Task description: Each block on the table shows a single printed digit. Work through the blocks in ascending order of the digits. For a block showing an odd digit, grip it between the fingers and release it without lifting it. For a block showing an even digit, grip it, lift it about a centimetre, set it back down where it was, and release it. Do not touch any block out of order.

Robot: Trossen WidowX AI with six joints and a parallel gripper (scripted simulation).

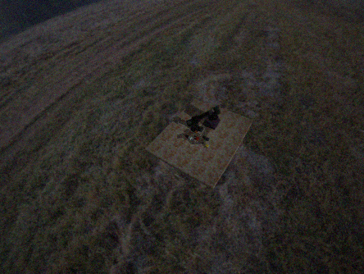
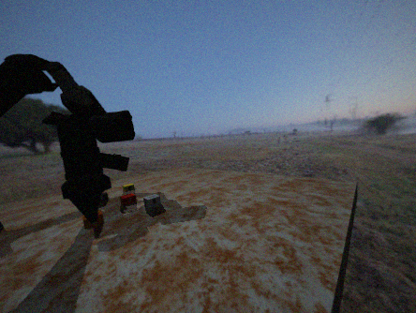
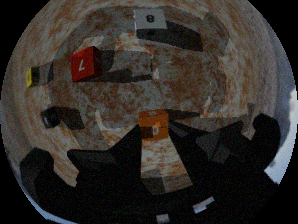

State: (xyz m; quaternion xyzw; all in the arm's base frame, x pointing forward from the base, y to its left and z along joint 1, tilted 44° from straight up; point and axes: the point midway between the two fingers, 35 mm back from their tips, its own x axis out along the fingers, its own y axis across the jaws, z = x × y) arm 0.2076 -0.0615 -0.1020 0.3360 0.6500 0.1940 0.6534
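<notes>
The orange block lies right at my gripper tip. Also, from my gripper tip: red block 90 mm ahead, 50 mm to the left; white block 120 mm ahead, 30 mm to the right; dark block 60 mm ahead, 170 mm to the left.
</notes>
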